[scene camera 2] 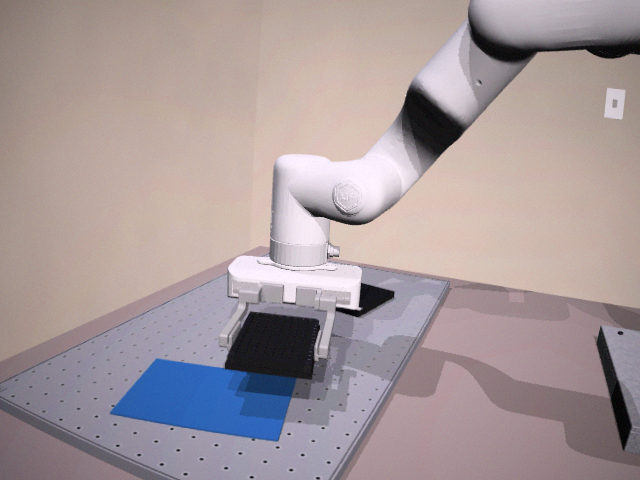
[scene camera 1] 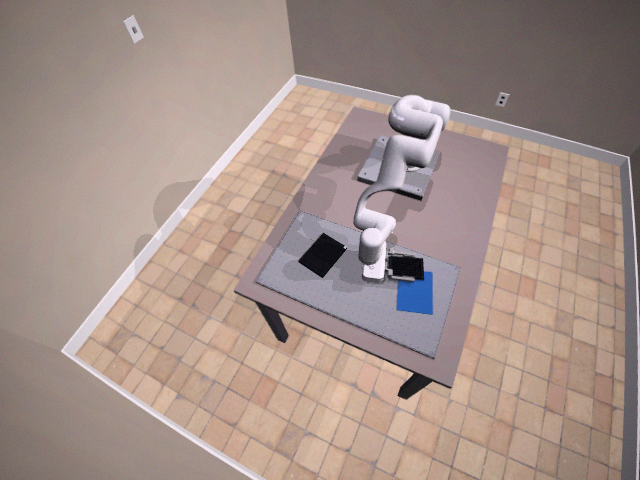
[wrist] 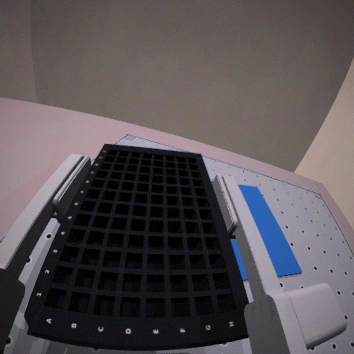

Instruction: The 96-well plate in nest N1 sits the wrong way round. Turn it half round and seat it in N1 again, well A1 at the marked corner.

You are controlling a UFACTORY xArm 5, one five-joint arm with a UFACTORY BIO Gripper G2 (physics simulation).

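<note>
The black 96-well plate (scene camera 1: 417, 269) (scene camera 2: 273, 335) (wrist: 150, 240) is held level above the pegboard, partly over the edge of the blue sheet; its shadow falls below it. My gripper (scene camera 1: 406, 267) (scene camera 2: 272, 348) (wrist: 149, 197) is shut on it, one finger on each long side. In the wrist view the letters A to H run along the near edge and the numbers rise away along the left side, so A1 is at the near left corner. A black nest-like piece (scene camera 1: 323, 254) (scene camera 2: 378, 295) lies turned at an angle, with a white mark at one corner; no label shows.
The blue sheet (scene camera 1: 415, 297) (scene camera 2: 206, 397) (wrist: 272, 232) lies flat on the grey pegboard (scene camera 1: 356, 307) (scene camera 2: 180, 338) (wrist: 320, 250). The arm's base plate (scene camera 1: 372, 165) (scene camera 2: 628, 392) stands on the table behind the pegboard. The gripper body is between the plate and the black piece.
</note>
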